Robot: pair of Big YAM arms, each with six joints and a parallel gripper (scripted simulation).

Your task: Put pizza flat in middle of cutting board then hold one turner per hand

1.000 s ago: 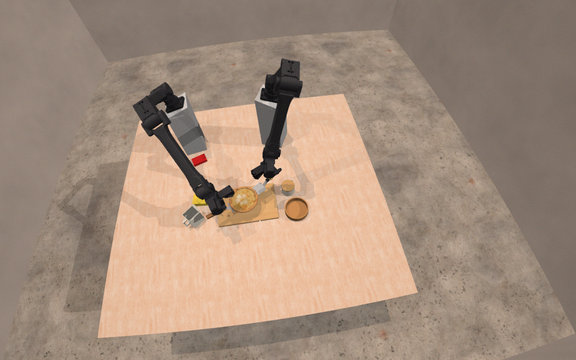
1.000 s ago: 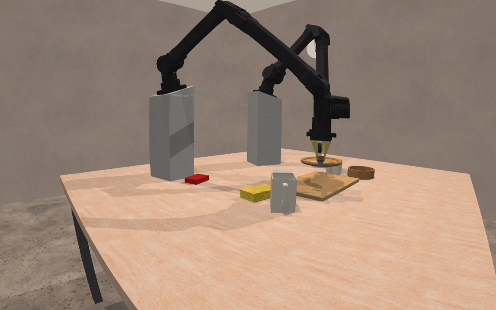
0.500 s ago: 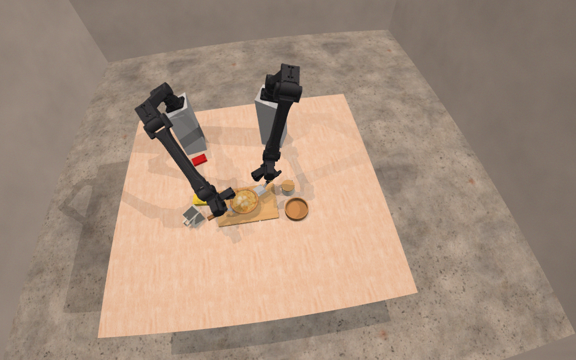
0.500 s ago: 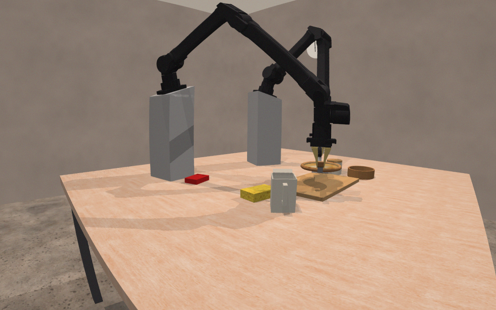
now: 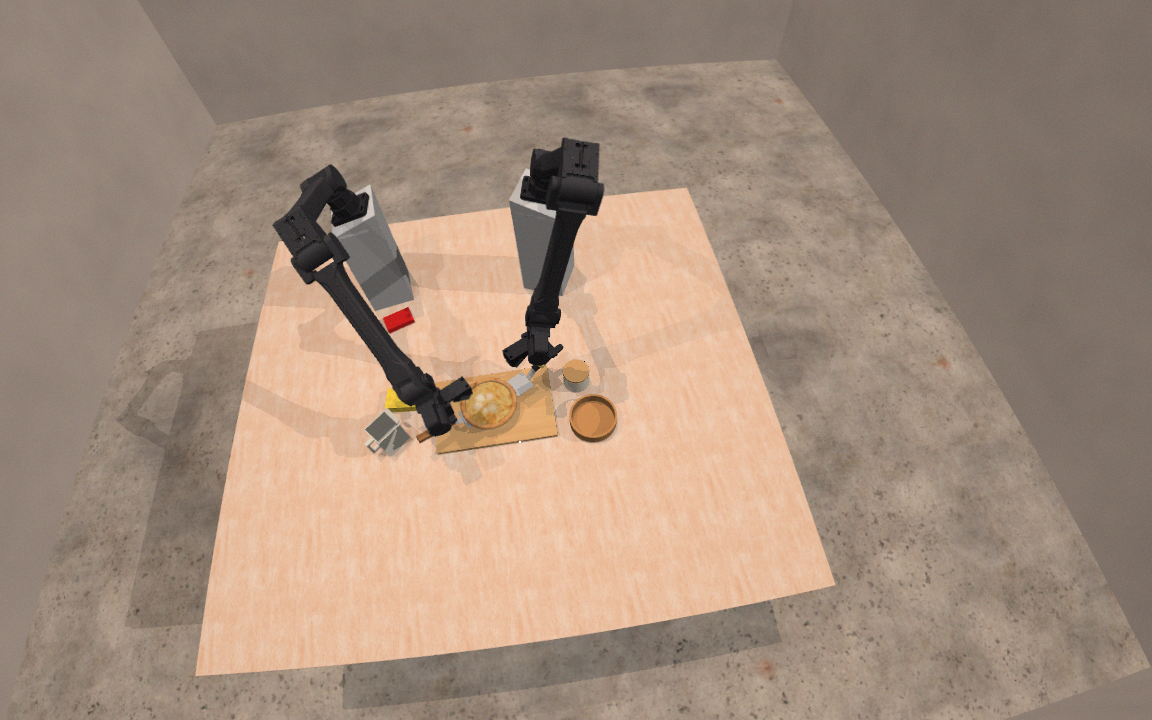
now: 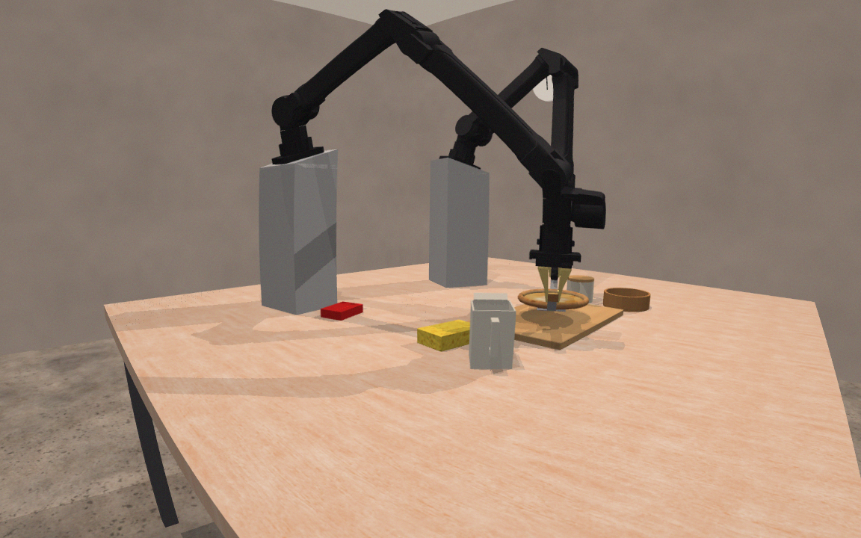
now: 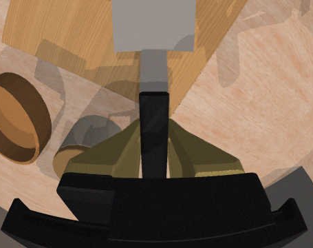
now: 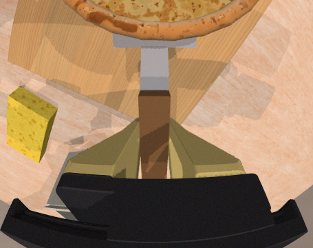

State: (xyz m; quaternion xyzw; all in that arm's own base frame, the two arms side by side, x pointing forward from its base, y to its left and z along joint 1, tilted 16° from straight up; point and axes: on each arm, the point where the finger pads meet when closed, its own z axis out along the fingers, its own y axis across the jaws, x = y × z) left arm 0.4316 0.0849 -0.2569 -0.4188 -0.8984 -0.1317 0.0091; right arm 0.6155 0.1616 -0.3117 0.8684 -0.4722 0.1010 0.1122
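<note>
Now: right hand 190 mm to the left of the grey mug and 30 mm above it. The rest, counted from my right hand: pizza (120 mm to the left, 80 mm behind, 30 mm below); then brown-handled turner (30 mm to the left, 20 mm below, 20 mm behind); then cutting board (130 mm to the left, 80 mm below, 80 mm behind).
Right now my left hand is 30 mm short of the lidded canister, 100 mm to the right of it and 50 mm above it. The rest, counted from my left hand: pizza (110 mm ahead, 160 mm to the right, 30 mm below); then black-handled turner (10 mm ahead, 10 mm to the right, 10 mm below); then cutting board (100 mm ahead, 150 mm to the right, 80 mm below).
</note>
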